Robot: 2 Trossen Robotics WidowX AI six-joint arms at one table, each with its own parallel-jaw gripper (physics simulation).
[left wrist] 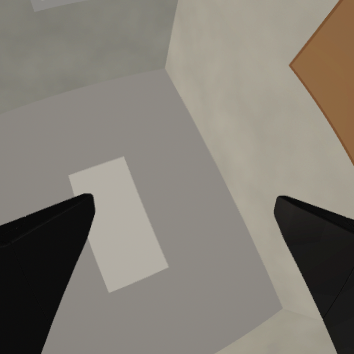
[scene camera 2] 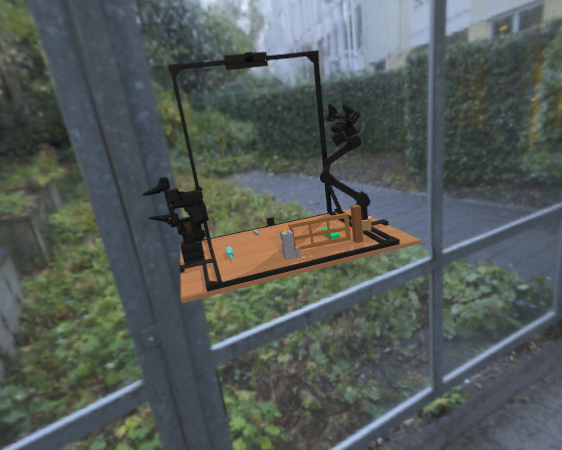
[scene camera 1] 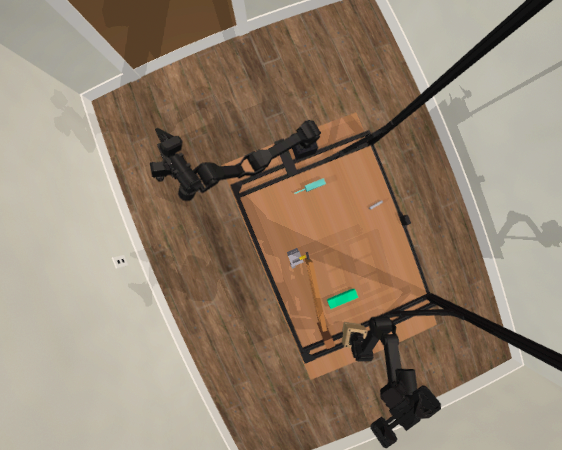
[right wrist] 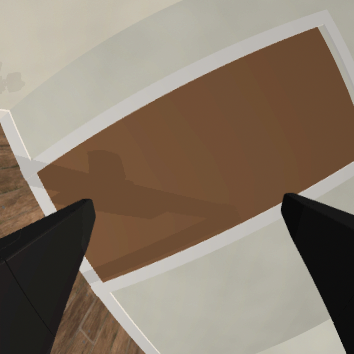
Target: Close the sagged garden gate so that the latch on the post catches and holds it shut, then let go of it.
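Seen in the pictures: left gripper, fingertip midpoint: (left wrist: 186,204) (scene camera 2: 335,104) (scene camera 1: 400,427); right gripper, fingertip midpoint: (scene camera 2: 145,206) (scene camera 1: 157,136) (right wrist: 189,205); left arm's base at its link origin: (scene camera 2: 362,218) (scene camera 1: 356,338); right arm's base at its link origin: (scene camera 1: 304,141).
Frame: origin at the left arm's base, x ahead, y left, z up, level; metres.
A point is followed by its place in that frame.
The brown gate (scene camera 1: 315,290) @(y 0.258, x 0.238, z 0.085 m) (scene camera 2: 325,219) @(y 0.239, x 0.173, z 0.080 m) stands upright, its far end at the brown hinge post (scene camera 2: 356,224) @(y 0.187, x 0.020, z 0.027 m) and its free end beside the grey latch post (scene camera 1: 294,256) @(y 0.371, x 0.371, z 0.062 m) (scene camera 2: 287,246) @(y 0.392, x 0.354, z -0.005 m). A small yellow latch piece (scene camera 1: 303,258) @(y 0.329, x 0.367, z 0.059 m) (scene camera 2: 286,231) @(y 0.341, x 0.363, z 0.058 m) is at the latch post's top, close to the gate's free end; whether it has caught is too small to tell. My left gripper (scene camera 2: 341,111) @(y 0.114, x 0.087, z 0.641 m) (left wrist: 186,204) @(y 0.114, x 0.087, z 0.641 m) is open and empty, high and away from the gate. My right gripper (scene camera 2: 147,205) @(y 0.895, x 0.728, z 0.376 m) (right wrist: 189,205) @(y 0.895, x 0.728, z 0.376 m) is open and empty, out beyond the table's edge. The gate does not show in either wrist view.
A green block (scene camera 1: 342,298) @(y 0.091, x 0.182, z -0.043 m) (scene camera 2: 331,235) @(y 0.154, x 0.163, z -0.043 m) lies near the gate. A teal tool (scene camera 1: 315,185) @(y 0.312, x 0.716, z -0.048 m) (scene camera 2: 229,252) @(y 0.352, x 0.701, z -0.048 m) and a small grey piece (scene camera 1: 376,204) @(y -0.011, x 0.674, z -0.060 m) (scene camera 2: 256,232) @(y -0.003, x 0.666, z -0.064 m) lie on the table. A beige bracket (scene camera 1: 347,334) @(y 0.047, x 0.018, z -0.001 m) (scene camera 2: 367,225) @(y 0.051, x -0.030, z -0.028 m) is by the left arm's base. Black frame bars edge the table.
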